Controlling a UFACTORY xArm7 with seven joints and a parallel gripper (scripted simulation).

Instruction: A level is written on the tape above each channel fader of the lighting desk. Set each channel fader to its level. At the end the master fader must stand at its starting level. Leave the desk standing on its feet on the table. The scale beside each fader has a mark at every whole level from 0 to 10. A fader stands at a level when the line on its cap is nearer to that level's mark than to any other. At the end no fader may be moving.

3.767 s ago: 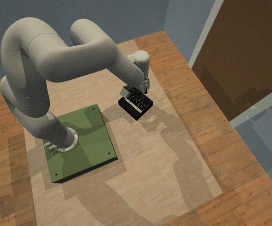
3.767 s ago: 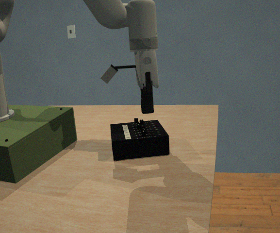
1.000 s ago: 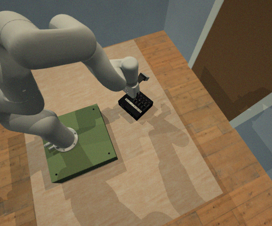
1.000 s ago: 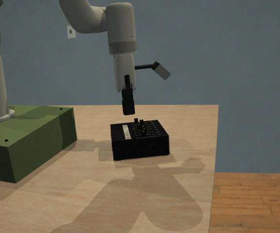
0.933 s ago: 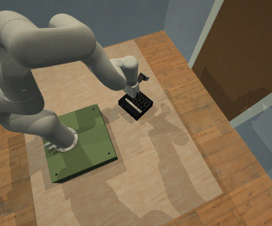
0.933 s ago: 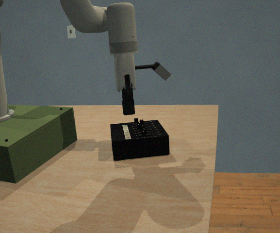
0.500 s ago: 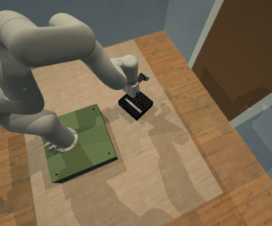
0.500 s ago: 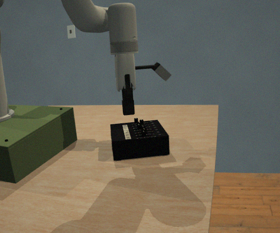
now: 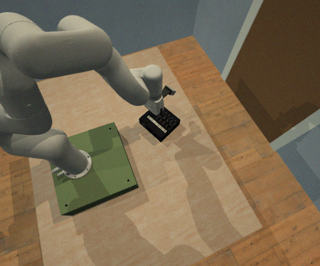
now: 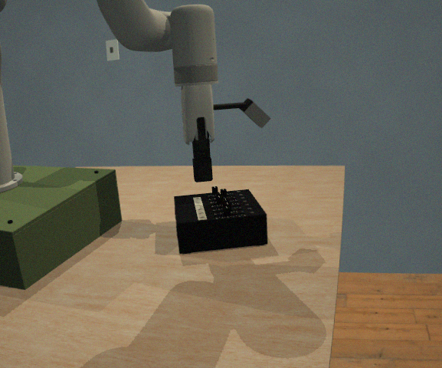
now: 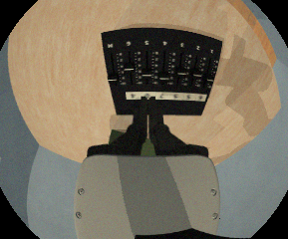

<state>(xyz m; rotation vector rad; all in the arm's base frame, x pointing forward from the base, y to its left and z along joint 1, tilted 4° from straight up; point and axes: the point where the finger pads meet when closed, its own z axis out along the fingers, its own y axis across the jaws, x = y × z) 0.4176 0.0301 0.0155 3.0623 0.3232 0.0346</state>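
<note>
Now: hand 30 mm short of the fader cap, 20 mm to the left of it and 50 mm above it. From my hand the other things lie so: master fader 10 mm ahead, 50 mm to the left, 50 mm below.
</note>
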